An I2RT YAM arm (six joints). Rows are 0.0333 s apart.
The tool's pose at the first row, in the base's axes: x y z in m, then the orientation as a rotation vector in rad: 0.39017 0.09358 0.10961 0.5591 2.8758 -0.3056
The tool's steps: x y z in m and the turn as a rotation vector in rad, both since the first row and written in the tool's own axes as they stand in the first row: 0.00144 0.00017 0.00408 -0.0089 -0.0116 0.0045; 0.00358 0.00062 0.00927 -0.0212 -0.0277 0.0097; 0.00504 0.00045 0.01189 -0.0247 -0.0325 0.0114; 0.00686 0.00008 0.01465 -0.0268 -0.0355 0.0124; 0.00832 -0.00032 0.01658 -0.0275 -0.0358 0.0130; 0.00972 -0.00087 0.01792 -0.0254 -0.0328 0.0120; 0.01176 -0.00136 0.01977 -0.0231 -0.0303 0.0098; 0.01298 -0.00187 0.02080 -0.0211 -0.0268 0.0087; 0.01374 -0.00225 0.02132 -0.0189 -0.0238 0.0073; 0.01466 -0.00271 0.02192 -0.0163 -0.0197 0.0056; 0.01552 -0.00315 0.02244 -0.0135 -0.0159 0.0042
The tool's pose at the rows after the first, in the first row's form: 0.38954 0.09326 0.10534 0.5603 2.8629 -0.2942; 0.38856 0.09318 0.09979 0.5605 2.8454 -0.2788; 0.38756 0.09291 0.09697 0.5607 2.8401 -0.2745; 0.38618 0.09255 0.09397 0.5608 2.8369 -0.2719; 0.38499 0.09224 0.09185 0.5614 2.8363 -0.2708; 0.38370 0.09190 0.09033 0.5613 2.8396 -0.2734; 0.38194 0.09173 0.08817 0.5594 2.8429 -0.2766; 0.38079 0.09144 0.08698 0.5593 2.8467 -0.2789; 0.38003 0.09124 0.08637 0.5587 2.8501 -0.2817; 0.37910 0.09100 0.08566 0.5580 2.8547 -0.2849; 0.37823 0.09077 0.08504 0.5577 2.8589 -0.2885
